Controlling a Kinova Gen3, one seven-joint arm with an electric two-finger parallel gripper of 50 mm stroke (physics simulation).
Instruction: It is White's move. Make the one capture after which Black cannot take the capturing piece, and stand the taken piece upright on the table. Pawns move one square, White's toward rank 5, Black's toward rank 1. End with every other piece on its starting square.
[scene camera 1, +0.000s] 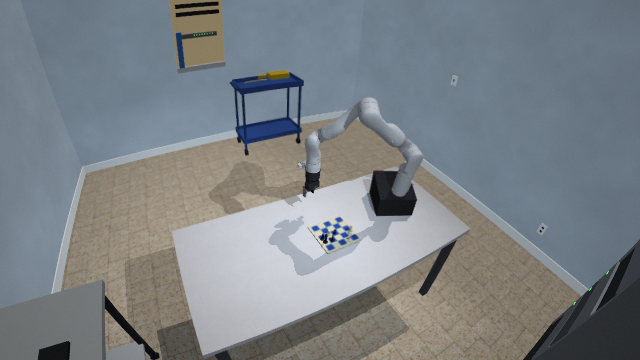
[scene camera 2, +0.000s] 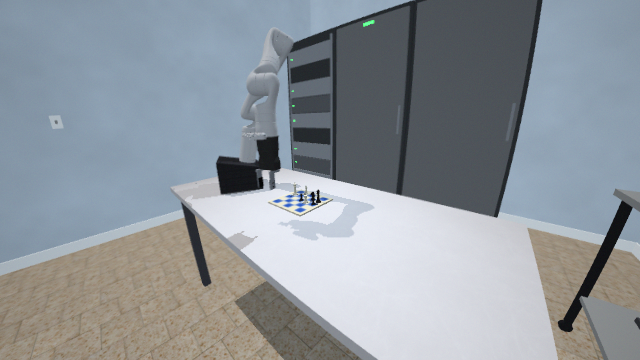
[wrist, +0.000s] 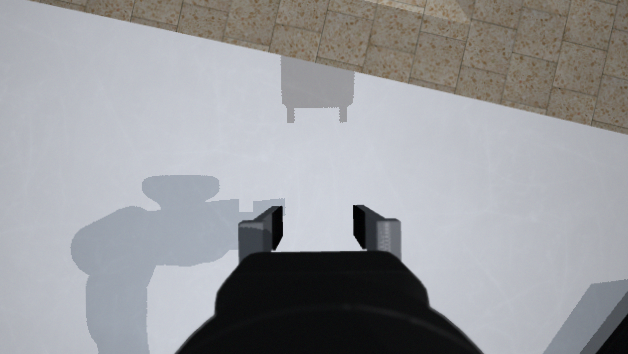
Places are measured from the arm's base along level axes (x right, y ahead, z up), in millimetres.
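Pixels of known places: gripper, fingertip midpoint: (scene camera 1: 308, 194) (scene camera 2: 266, 187) (wrist: 317, 220); arm's base, origin of the base link: (scene camera 1: 398, 190) (scene camera 2: 247, 161).
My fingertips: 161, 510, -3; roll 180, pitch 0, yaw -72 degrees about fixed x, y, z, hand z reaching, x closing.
Observation:
Ahead of a thing's pixels: the offset from my fingertips to its middle, as dx, dy, dz. "*": to the spot under its first point. Level surfaces: height alone.
The chessboard {-208, -71, -134} (scene camera 1: 330, 247) (scene camera 2: 300, 210), blue and cream, lies on the white table {dz -137} (scene camera 1: 240, 280) (scene camera 2: 425, 260). Black pieces stand close together on it: a tall one {-250, +6, -99} (scene camera 2: 318, 196), one beside it {-218, +7, -115} (scene camera 2: 313, 199) and a small one {-211, -68, -115} (scene camera 2: 301, 197). White pieces include a tall one {-238, -151, -99} (scene camera 2: 295, 189), one at the back {* -283, -115, -113} (scene camera 2: 306, 190) and one near the black group {-208, -35, -114} (scene camera 2: 305, 199). Their exact types and squares are too small to tell. My gripper (scene camera 1: 309, 192) (scene camera 2: 266, 186) (wrist: 317, 220) is open and empty, pointing down above the table, off to the side of the board. The board does not show in the wrist view.
The arm's black base box (scene camera 1: 392, 194) (scene camera 2: 237, 176) stands at the table's end. The table edge and tiled floor (wrist: 400, 45) show beyond the fingers in the wrist view. Behind the table stand a blue cart (scene camera 1: 269, 130) and, in the second scene view, grey cabinets (scene camera 2: 370, 110).

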